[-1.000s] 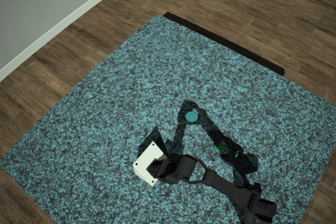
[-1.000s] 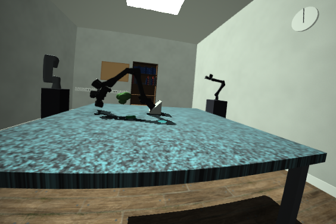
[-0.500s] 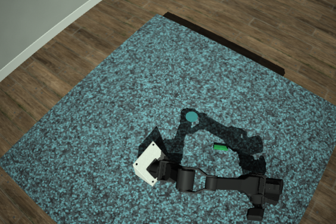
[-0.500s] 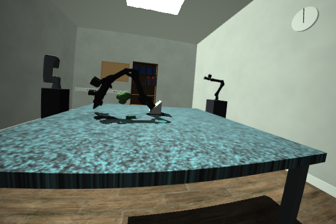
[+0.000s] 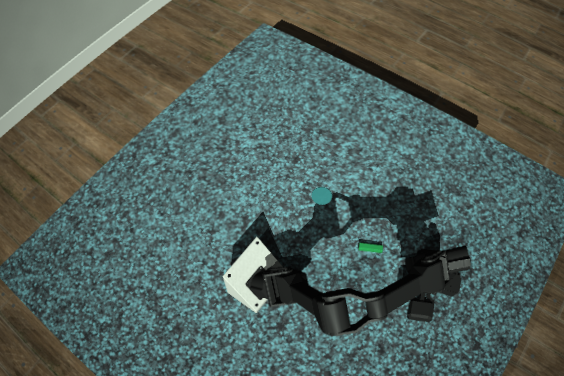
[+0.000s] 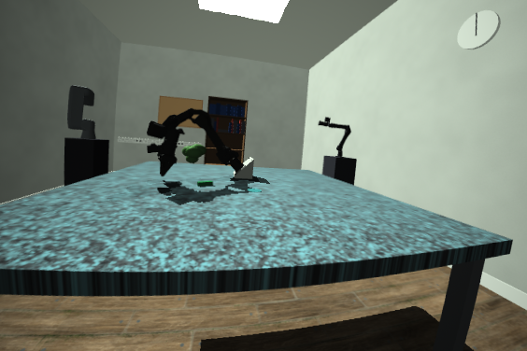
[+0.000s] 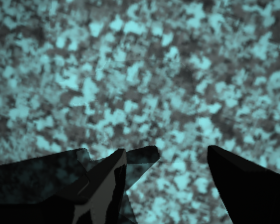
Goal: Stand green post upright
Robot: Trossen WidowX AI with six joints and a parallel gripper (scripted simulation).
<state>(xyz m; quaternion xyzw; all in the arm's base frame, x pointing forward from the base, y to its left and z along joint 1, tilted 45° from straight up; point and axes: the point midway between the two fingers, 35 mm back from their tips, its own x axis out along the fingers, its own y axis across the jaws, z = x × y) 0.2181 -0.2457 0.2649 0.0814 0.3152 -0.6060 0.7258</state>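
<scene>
My gripper is now 19 cm to the right of the green post, 5 cm short of it and 5 cm above it. Round my hand: cyan circle 40 cm to the left, 12 cm ahead, 6 cm below.
</scene>
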